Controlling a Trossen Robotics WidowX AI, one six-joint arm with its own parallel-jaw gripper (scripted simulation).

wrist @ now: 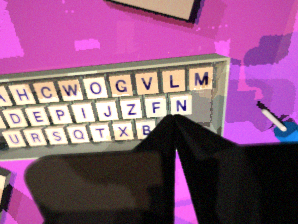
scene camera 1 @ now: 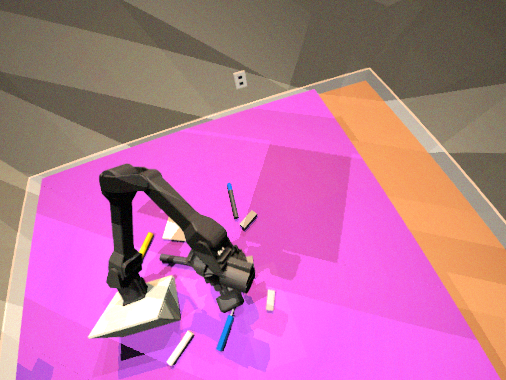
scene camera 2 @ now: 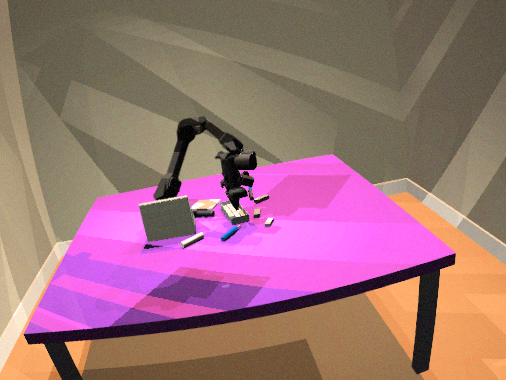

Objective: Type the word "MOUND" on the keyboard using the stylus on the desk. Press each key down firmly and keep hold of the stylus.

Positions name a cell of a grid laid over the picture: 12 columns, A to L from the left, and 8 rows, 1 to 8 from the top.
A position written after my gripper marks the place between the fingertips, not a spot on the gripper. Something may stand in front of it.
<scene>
my gripper: wrist G5; scene camera 1 F6; scene camera 2 F5
</scene>
